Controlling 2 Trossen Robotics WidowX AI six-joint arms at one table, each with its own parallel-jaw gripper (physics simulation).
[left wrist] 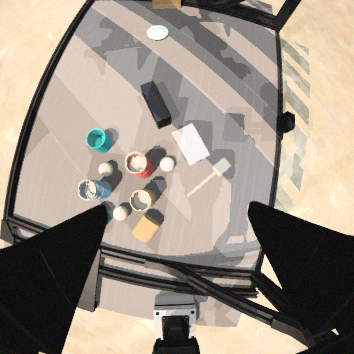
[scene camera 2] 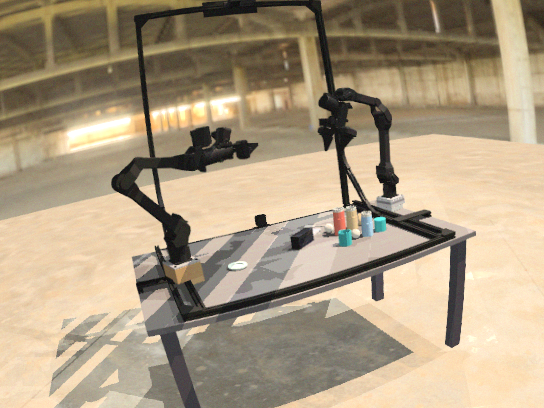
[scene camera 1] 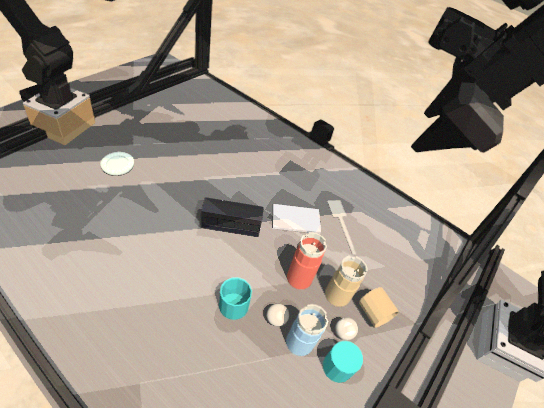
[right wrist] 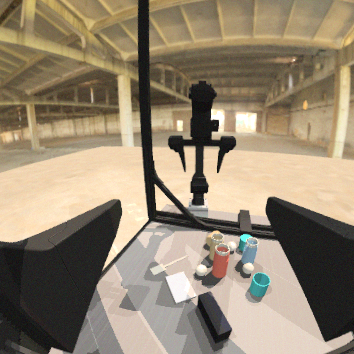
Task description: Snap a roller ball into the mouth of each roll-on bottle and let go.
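Pixels of known places: left gripper, fingertip midpoint: (left wrist: 178, 210) (scene camera 2: 332, 151) (scene camera 1: 420, 131) (right wrist: 200, 172); right gripper, fingertip midpoint: (scene camera 2: 250, 144) (right wrist: 194, 205); left arm's base at its link origin: (left wrist: 174, 325) (scene camera 2: 390, 196) (scene camera 1: 526, 335) (right wrist: 197, 201); right arm's base at its link origin: (scene camera 2: 180, 260) (scene camera 1: 56, 98).
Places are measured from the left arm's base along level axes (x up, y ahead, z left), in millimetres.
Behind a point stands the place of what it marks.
Observation:
A red bottle (scene camera 1: 303, 270) @[x 1, y 382, z 91 mm] (left wrist: 145, 171) @[x 20, y 370, z 53 mm] (right wrist: 220, 265) @[x -3, y 408, z 67 mm], a tan bottle (scene camera 1: 340, 290) (right wrist: 215, 253) and a blue bottle (scene camera 1: 302, 338) @[x 2, y 335, z 196 mm] (left wrist: 101, 190) @[x 1, y 332, z 154 mm] (right wrist: 249, 256) @[x -18, y 356, z 170 mm] stand upright, with pale notched rims around open mouths. A cream ball (scene camera 1: 276, 314) @[x -24, y 386, z 170 mm] (left wrist: 105, 169) @[x -24, y 381, z 155 mm] (right wrist: 248, 268) @[x -28, y 398, z 159 mm] lies beside the blue bottle, another ball (scene camera 1: 346, 328) @[x -25, y 281, z 133 mm] (left wrist: 120, 213) @[x -23, y 279, z 118 mm] lies between blue and tan, and a third ball (left wrist: 167, 163) @[x -23, y 393, z 8 mm] (right wrist: 201, 270) @[x -28, y 407, z 12 mm] lies beside the red bottle, hidden in scene camera 1. My left gripper (scene camera 2: 335, 145) @[x 256, y 320, z 0 mm] (left wrist: 178, 210) @[x 256, y 320, z 0 mm] is open and empty, high above the table, pointing down. My right gripper (scene camera 2: 256, 145) @[x 344, y 679, z -16 mm] is open and empty, high and level.
Teal cup (scene camera 1: 235, 300) @[x -56, y 458, z 168 mm], teal cylinder (scene camera 1: 343, 362) @[x -11, y 268, z 192 mm] and tan block (scene camera 1: 379, 307) @[x -15, y 246, z 76 mm] are near the bottles. Black box (scene camera 1: 232, 217) @[x -12, y 539, z 53 mm], white card (scene camera 1: 296, 218) @[x -52, y 448, z -48 mm] and spatula (scene camera 1: 345, 232) @[x -56, y 350, z -78 mm] lie behind them. A pale dish (scene camera 1: 117, 164) @[x -53, y 832, z 42 mm] is farther off. Dark frame rails edge the table.

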